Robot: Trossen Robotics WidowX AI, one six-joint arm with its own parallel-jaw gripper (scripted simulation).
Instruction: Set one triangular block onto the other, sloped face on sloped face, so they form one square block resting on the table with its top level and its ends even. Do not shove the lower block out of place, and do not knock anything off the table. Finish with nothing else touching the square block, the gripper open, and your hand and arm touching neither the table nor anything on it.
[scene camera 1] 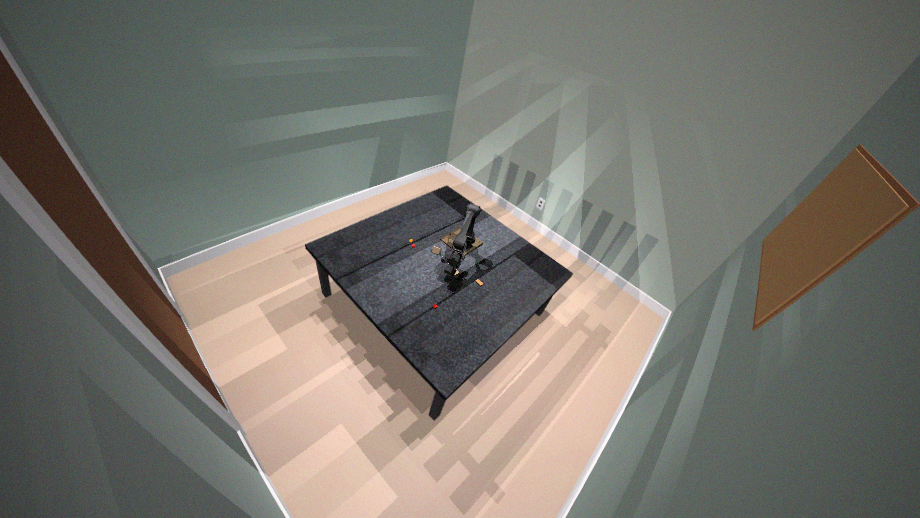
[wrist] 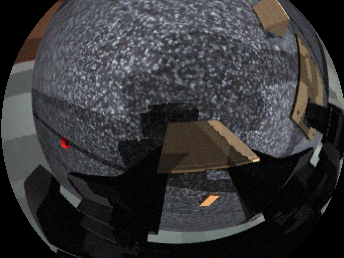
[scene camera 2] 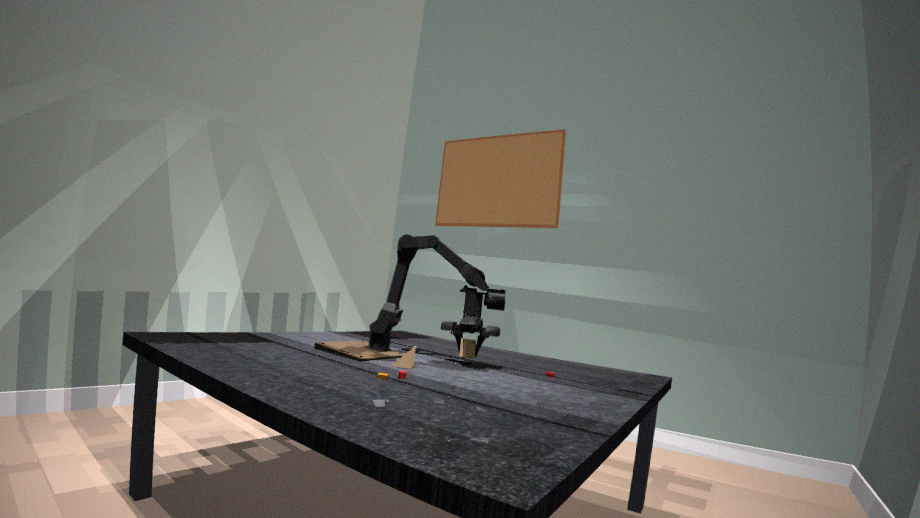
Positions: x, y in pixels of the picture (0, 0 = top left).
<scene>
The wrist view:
my gripper: 194, 143
tan triangular block: 190, 146, held by my gripper
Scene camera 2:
my gripper: 467, 355
</scene>
